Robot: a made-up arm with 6 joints.
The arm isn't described. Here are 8 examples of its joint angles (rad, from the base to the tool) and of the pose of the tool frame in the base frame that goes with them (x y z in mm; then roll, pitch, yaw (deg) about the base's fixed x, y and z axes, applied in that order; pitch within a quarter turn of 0, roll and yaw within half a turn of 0).
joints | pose
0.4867 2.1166 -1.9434 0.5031 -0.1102 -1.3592 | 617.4 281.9 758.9 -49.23 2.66 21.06
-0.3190 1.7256 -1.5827 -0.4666 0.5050 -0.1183 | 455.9 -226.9 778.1 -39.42 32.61 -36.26
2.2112 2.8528 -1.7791 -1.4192 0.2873 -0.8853 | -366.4 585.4 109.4 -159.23 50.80 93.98
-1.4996 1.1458 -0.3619 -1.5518 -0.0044 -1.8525 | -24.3 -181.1 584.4 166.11 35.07 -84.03
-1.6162 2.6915 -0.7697 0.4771 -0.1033 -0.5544 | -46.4 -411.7 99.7 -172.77 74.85 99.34
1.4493 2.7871 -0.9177 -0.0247 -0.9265 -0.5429 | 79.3 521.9 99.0 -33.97 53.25 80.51
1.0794 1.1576 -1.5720 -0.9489 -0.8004 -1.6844 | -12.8 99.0 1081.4 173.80 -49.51 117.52
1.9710 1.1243 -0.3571 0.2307 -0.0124 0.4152 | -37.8 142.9 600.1 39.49 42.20 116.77
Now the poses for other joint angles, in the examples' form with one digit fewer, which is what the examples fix.
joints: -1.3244 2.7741 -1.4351 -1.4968 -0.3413 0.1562
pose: 185 -609 110 -40.0 66.5 -36.5
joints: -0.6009 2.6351 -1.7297 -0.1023 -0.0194 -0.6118
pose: 602 -453 269 -44.5 49.5 -39.3
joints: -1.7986 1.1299 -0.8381 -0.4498 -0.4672 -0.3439
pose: -36 -233 845 -44.9 -8.9 -95.1
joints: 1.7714 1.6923 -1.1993 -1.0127 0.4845 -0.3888
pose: -12 440 671 -98.2 34.6 66.5
